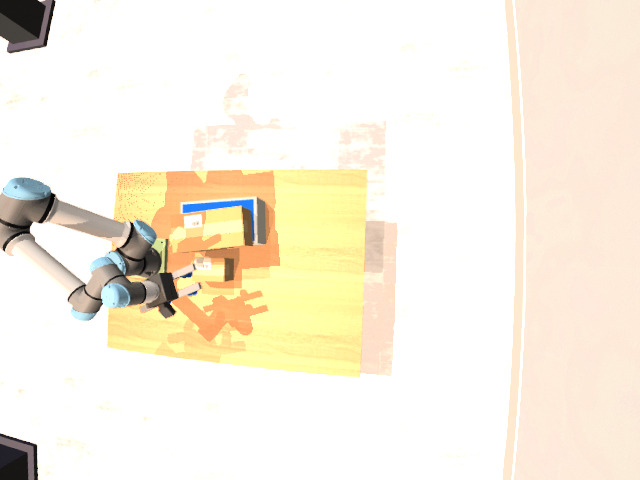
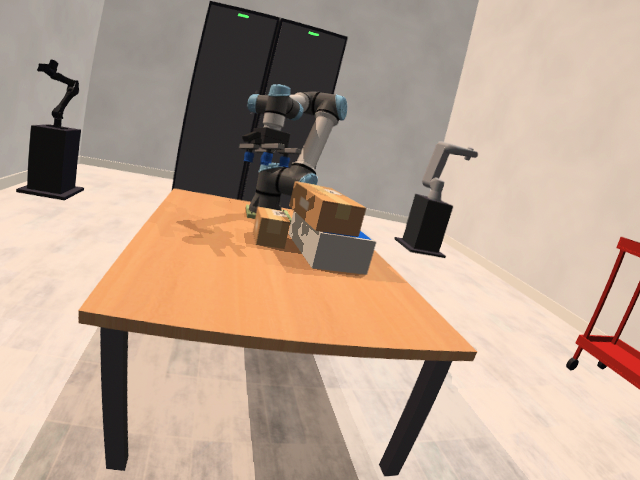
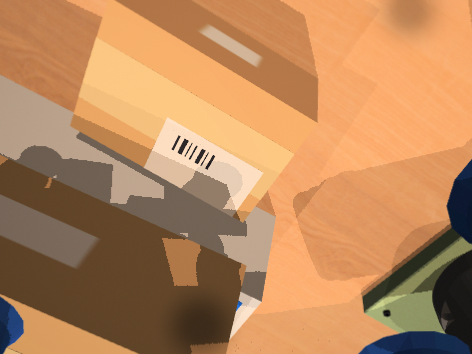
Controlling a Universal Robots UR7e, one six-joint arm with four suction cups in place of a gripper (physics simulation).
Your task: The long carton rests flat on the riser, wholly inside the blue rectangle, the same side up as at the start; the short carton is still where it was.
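Places are measured from the arm's base along level axes (x right, y ahead, z up), in centimetres.
Pixels of known places: hand, tool point: (image 1: pixel 177 287) (image 2: pixel 265 163) (image 3: pixel 196 265); arm's base, link origin: (image 1: pixel 148 262).
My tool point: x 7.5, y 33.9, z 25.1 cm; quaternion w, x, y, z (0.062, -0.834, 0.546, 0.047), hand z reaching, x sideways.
Observation:
For each thing: its top centre in the pictures, then the offset to it from my tool point. Level surfaces: height alone.
- long carton, top centre: (image 2: pixel 327 193) (image 1: pixel 206 229) dx -23.1, dy +7.7, dz -5.0 cm
- grey riser, top centre: (image 3: pixel 47 277) (image 2: pixel 332 221) (image 1: pixel 217 222) dx -27.4, dy +7.3, dz -15.0 cm
- blue rectangle, top centre: (image 2: pixel 332 221) (image 1: pixel 217 222) dx -27.4, dy +7.3, dz -15.0 cm
- short carton, top centre: (image 3: pixel 184 124) (image 2: pixel 273 214) (image 1: pixel 208 269) dx -6.4, dy +3.2, dz -17.0 cm
- wooden table, surface height: dz -27.0 cm
The long carton (image 1: pixel 222 225) (image 2: pixel 341 214) (image 3: pixel 75 280) lies flat on the grey riser (image 1: pixel 261 221) (image 2: pixel 343 254) (image 3: pixel 25 107), label up. The blue rectangle (image 1: pixel 217 205) (image 2: pixel 366 236) shows along its far long side and at one end; no blue or rim shows along the side facing the short carton, so I cannot tell whether it is wholly inside. The short carton (image 1: pixel 216 271) (image 2: pixel 272 230) (image 3: pixel 150 95) stands on the table beside the riser, label up. My gripper (image 1: pixel 189 284) (image 2: pixel 266 158) hangs high, apart from both cartons, suction off, holding nothing.
The wooden table (image 1: pixel 320 310) (image 2: pixel 248 304) carries the riser and cartons. The green base plate (image 1: pixel 163 253) (image 3: pixel 400 312) of my arm is at the table's rear edge. Dark cabinets (image 2: pixel 227 103) stand behind. A red cart (image 2: pixel 610 353) stands off to the right.

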